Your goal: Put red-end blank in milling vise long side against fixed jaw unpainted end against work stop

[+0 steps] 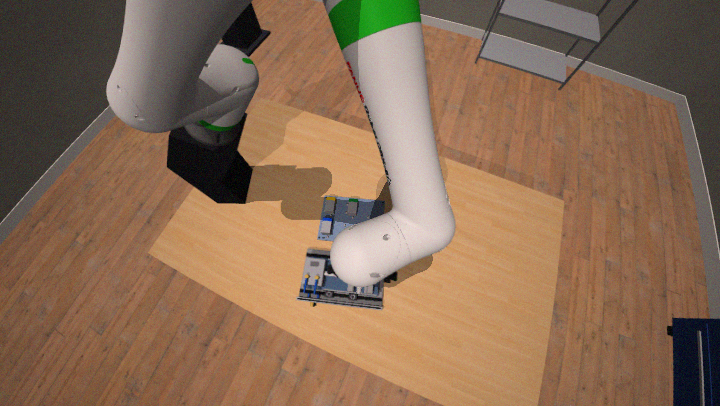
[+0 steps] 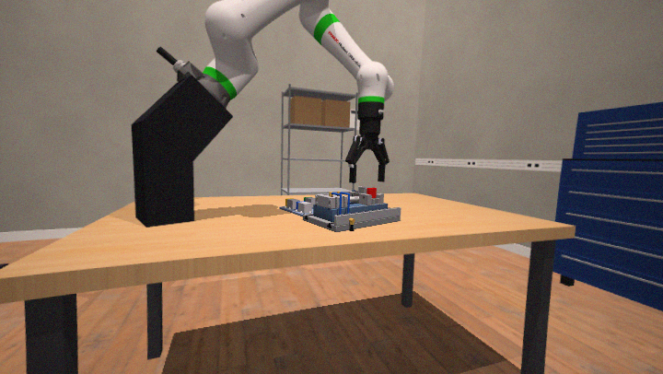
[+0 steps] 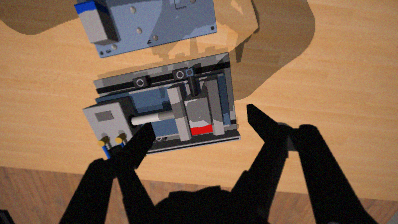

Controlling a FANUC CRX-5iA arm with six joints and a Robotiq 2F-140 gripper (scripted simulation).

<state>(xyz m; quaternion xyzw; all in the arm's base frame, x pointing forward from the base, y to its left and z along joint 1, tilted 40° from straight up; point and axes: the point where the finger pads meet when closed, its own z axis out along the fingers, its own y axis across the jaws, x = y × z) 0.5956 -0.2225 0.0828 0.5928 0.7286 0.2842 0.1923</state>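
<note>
The red-ended blank is 5 cm below my hand. Also, from my hand: work stop rod (2 cm behind, 4 cm to the left, 5 cm below); blue-ended blank (20 cm behind, 13 cm to the left, 12 cm below); fixed jaw (3 cm ahead, 1 cm to the left, 7 cm below).
</note>
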